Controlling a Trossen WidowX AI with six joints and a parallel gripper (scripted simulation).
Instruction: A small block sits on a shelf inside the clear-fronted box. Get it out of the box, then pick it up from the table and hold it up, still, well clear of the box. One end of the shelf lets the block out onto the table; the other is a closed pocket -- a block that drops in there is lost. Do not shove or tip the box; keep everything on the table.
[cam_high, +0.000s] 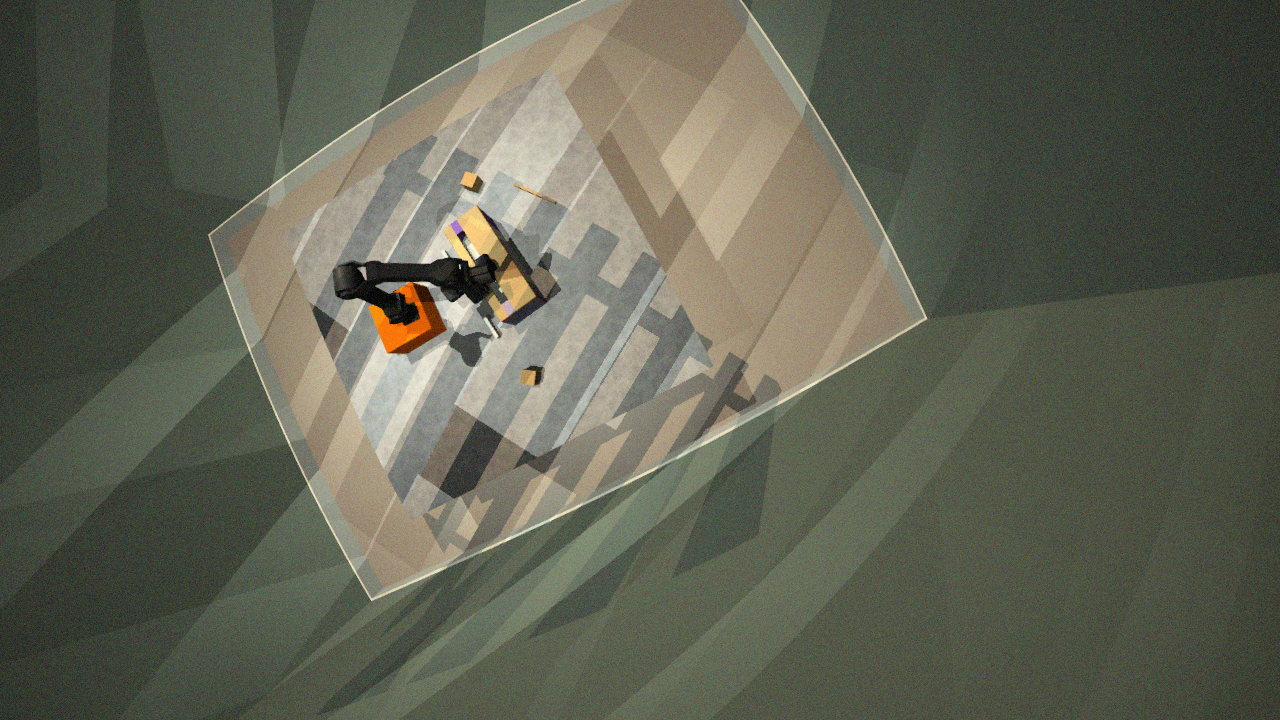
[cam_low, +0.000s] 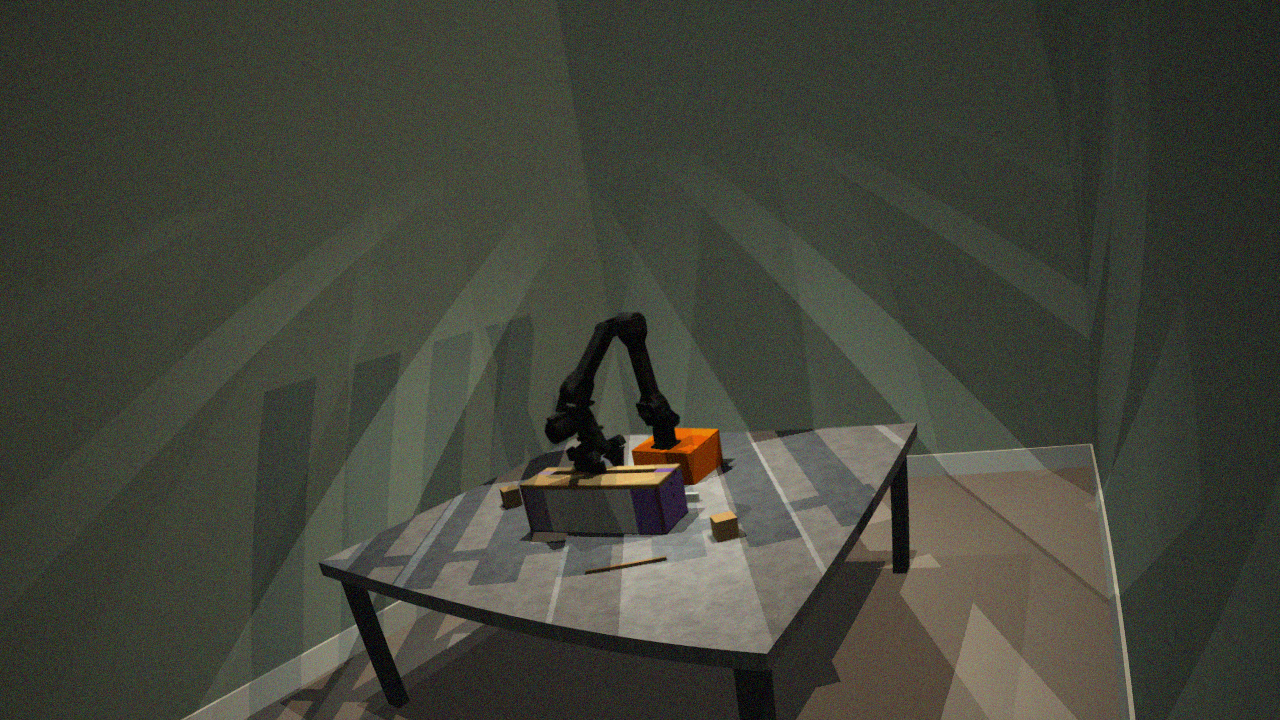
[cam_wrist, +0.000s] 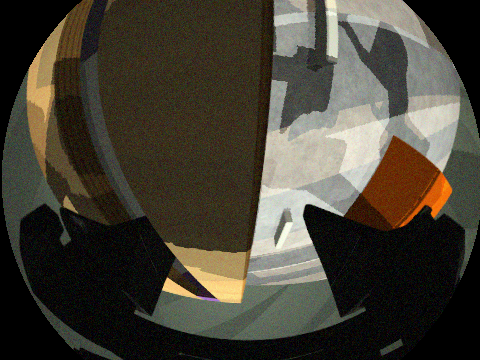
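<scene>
The pale blue block is 5 cm ahead of my gripper tip and 3 cm to the left of it. The rest, counted from my gripper tip: thin stick 29 cm ahead, 22 cm to the left, 8 cm below; clear-fronted box 4 cm ahead, 2 cm below.
</scene>
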